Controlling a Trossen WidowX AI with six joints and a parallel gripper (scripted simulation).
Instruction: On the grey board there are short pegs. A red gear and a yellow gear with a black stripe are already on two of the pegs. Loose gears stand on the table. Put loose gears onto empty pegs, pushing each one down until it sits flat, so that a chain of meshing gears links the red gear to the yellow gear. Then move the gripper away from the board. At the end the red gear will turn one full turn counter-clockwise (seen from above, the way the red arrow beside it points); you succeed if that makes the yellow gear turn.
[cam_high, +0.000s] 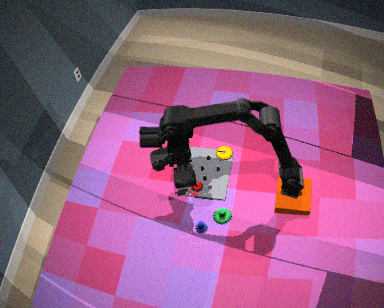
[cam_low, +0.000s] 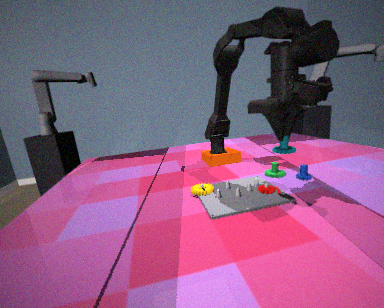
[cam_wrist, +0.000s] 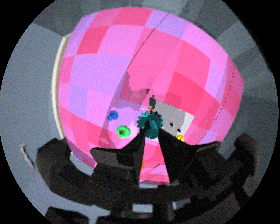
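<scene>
Now: gripper tip 10 mm past the red gear, 40 mm to the left of it and 130 mm above it. From my gripper tip the other things lie so: blue gear 90 mm behind, 100 mm to the left, 130 mm below; green gear 140 mm behind, 40 mm to the left, 130 mm below; teal gear 10 mm below.
</scene>
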